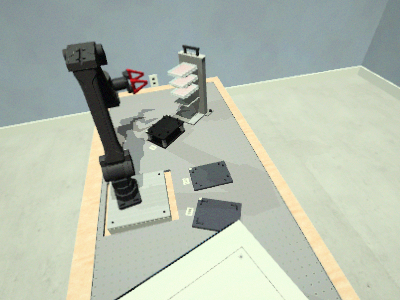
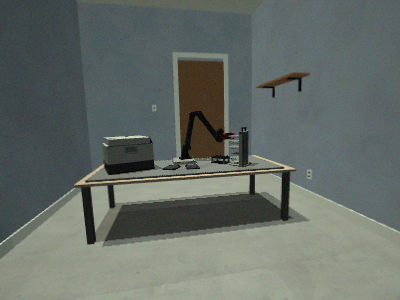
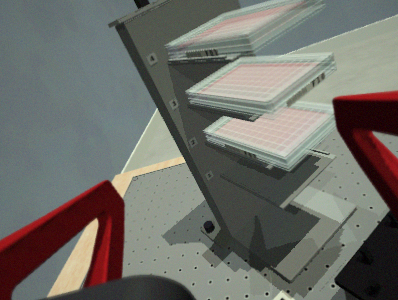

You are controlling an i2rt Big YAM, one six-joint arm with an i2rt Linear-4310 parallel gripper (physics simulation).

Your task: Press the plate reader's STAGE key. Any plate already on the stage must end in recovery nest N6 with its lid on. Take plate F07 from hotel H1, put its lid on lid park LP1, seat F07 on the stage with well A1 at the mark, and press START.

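Places are measured from the arm's base along level axes (x ahead, y left, z up), in centimetres.
Where they show: gripper, fingertip midpoint: (image 1: 145,77) (image 2: 231,136) (image 3: 217,155); arm's base at its link origin: (image 1: 128,194) (image 2: 185,158).
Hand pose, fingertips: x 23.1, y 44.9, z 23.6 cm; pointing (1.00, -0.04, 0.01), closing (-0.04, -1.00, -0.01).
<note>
Things, the pixels of their top centre, and the offset from my fingertips.
- top plate at its top centre: (image 3: 231,20) (image 1: 182,68) dy -4.2, dx +17.5, dz +2.2 cm
- middle plate at its top centre: (image 3: 249,74) (image 1: 183,79) dy -4.2, dx +17.5, dz -3.2 cm
- lower plate at its top centre: (image 3: 264,119) (image 1: 184,88) dy -4.2, dx +17.5, dz -8.5 cm
- level 1 shelf at its top centre: (image 3: 273,166) (image 1: 187,99) dy -3.7, dx +18.4, dz -15.5 cm
- plate reader at its top centre: (image 2: 126,137) dy -104.6, dx -14.0, dz +3.4 cm
Hotel H1 (image 1: 200,85) (image 2: 243,149) (image 3: 150,40) is an upright grey tower with a black handle. Three lidded, pink-filled plates lie on it: the top plate (image 1: 182,69) (image 3: 240,25) at level 4, the middle plate (image 1: 183,80) (image 3: 265,80) at level 3, its label seeming to read F10, and the lower plate (image 1: 185,91) (image 3: 275,131) at level 2, its label too blurred to read. The level 1 shelf (image 3: 280,187) holds no plate. My gripper (image 1: 145,77) (image 2: 233,134) (image 3: 217,155) is open and empty, facing the plates from the front. The plate reader (image 1: 215,272) (image 2: 129,152) shows no stage.
A black raised stand (image 1: 166,128) (image 2: 220,159) is in front of the hotel. Two dark flat nests (image 1: 211,176) (image 1: 217,212) lie between it and the reader; their labels are too small to read. The arm's base stands on a pale plate (image 1: 145,200) beside them.
</note>
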